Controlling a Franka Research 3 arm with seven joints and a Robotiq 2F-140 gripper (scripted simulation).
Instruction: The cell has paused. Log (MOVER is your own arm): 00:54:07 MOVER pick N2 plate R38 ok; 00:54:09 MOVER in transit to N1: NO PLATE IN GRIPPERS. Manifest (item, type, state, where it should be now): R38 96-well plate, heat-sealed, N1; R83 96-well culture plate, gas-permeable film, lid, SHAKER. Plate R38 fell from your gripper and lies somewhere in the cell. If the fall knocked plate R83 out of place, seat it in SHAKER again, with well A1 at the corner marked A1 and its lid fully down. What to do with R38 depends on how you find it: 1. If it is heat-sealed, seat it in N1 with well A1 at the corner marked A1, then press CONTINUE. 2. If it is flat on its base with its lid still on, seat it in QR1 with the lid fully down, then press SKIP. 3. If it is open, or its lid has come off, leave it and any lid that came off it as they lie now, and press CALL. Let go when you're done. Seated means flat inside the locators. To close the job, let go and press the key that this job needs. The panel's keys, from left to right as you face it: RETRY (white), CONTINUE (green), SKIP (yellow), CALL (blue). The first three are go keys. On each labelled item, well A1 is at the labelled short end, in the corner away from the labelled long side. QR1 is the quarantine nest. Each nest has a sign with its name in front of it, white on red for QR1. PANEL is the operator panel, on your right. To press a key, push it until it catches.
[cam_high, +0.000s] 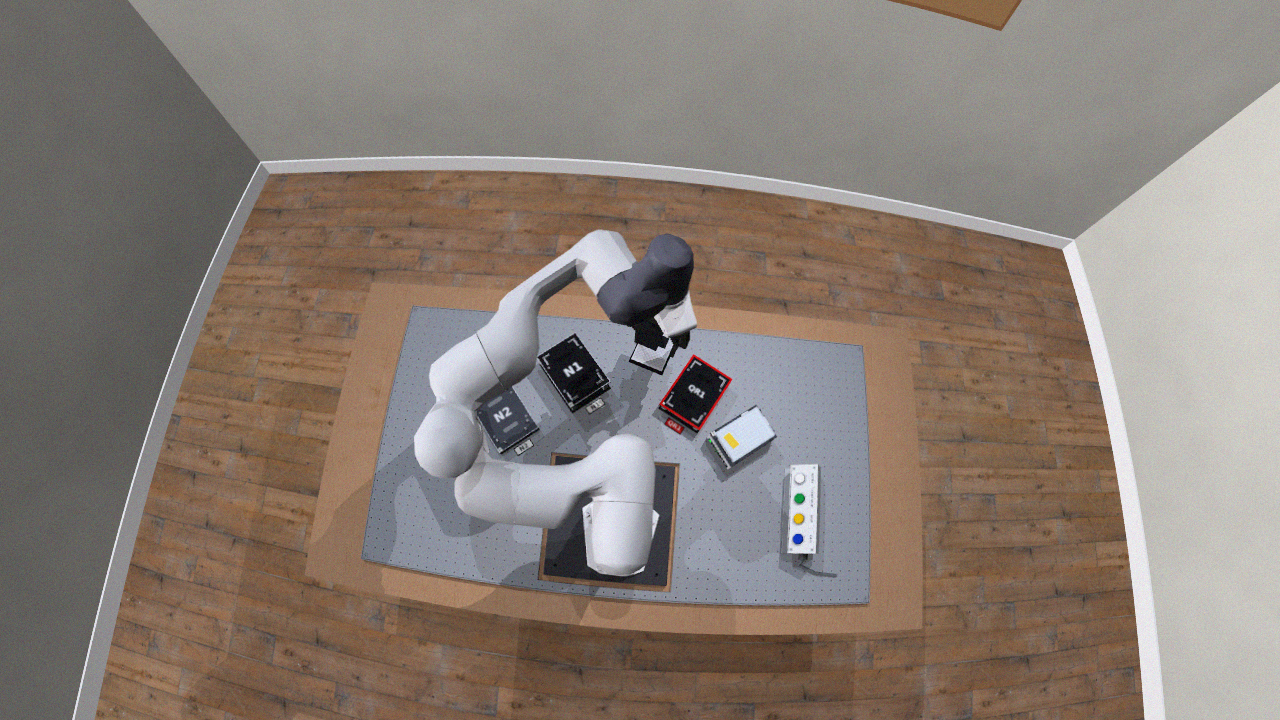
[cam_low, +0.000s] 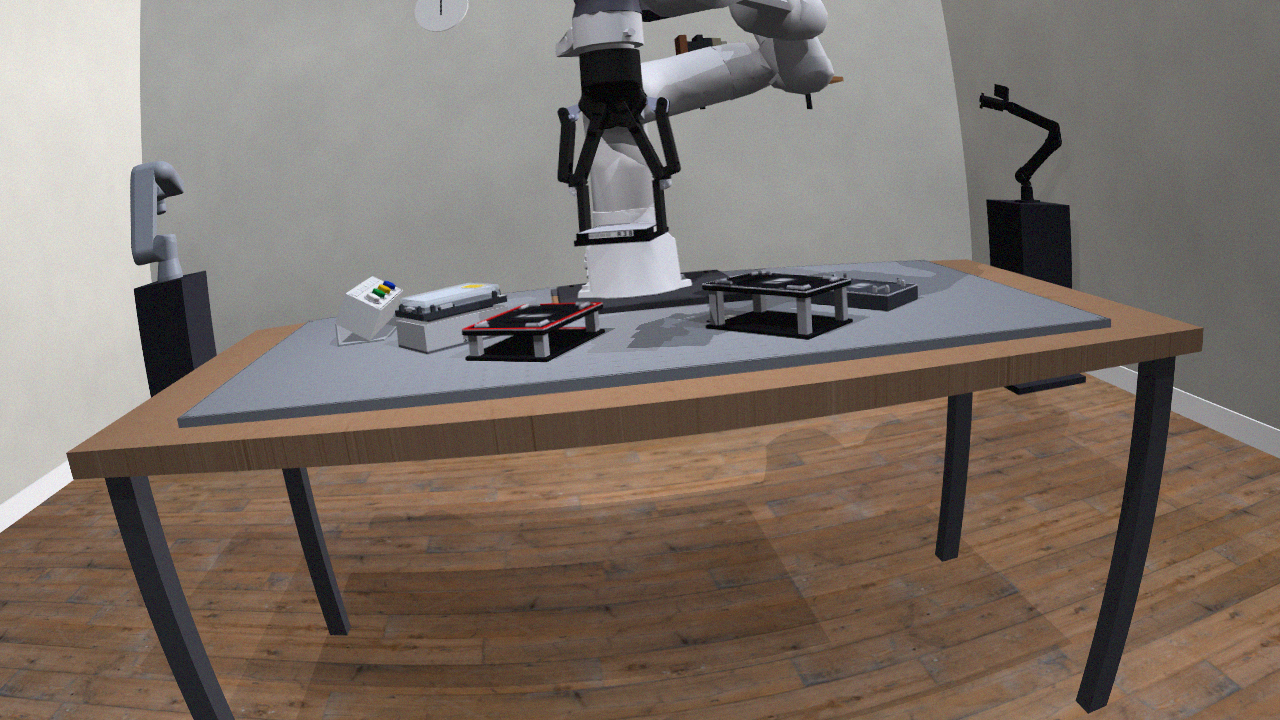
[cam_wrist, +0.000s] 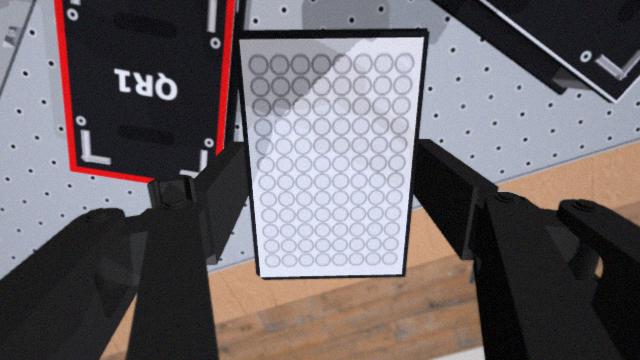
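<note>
The N1 nest is 200 mm to the left of my hand, 110 mm below it and 50 mm behind it. From my hand the other things lie so: QR1 nest (130 mm below, 120 mm to the right, 80 mm behind); then plate R38 (20 mm below); then retry key (380 mm to the right, 290 mm behind, 100 mm below).
</note>
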